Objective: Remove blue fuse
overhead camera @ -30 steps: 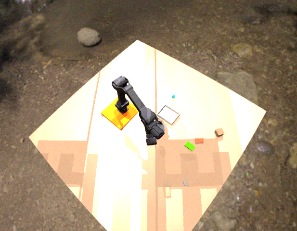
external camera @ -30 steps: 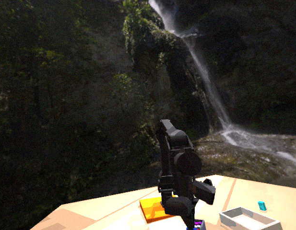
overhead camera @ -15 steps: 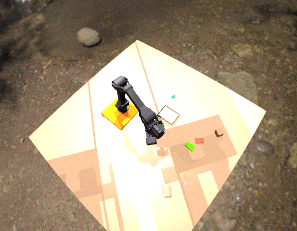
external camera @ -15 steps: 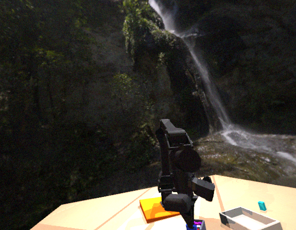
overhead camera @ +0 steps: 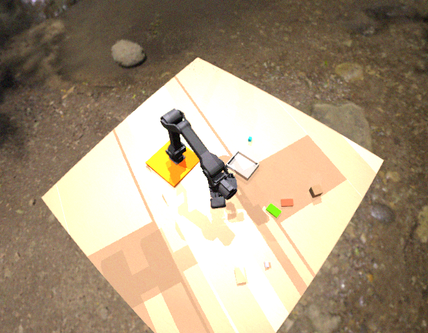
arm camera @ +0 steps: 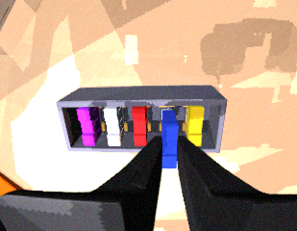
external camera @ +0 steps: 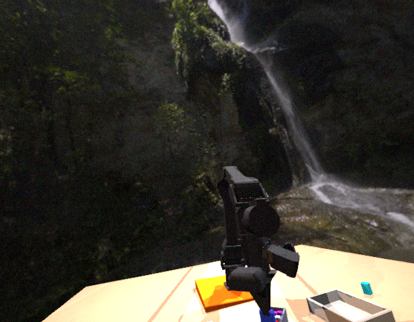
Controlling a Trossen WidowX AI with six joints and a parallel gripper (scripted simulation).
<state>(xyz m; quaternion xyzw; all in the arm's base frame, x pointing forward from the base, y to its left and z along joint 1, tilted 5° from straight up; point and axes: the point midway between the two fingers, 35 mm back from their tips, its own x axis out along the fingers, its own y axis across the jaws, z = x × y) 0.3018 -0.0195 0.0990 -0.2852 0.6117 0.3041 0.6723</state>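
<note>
Right now the yellow fuse is 10 mm ahead of my gripper tip, 10 mm to the right of it and 40 mm below it. The rest, counted from my gripper tip: red fuse 20 mm behind, 10 mm to the left, 40 mm below; then white fuse 30 mm behind, 20 mm to the left, 40 mm below; then blue fuse 10 mm below.
</note>
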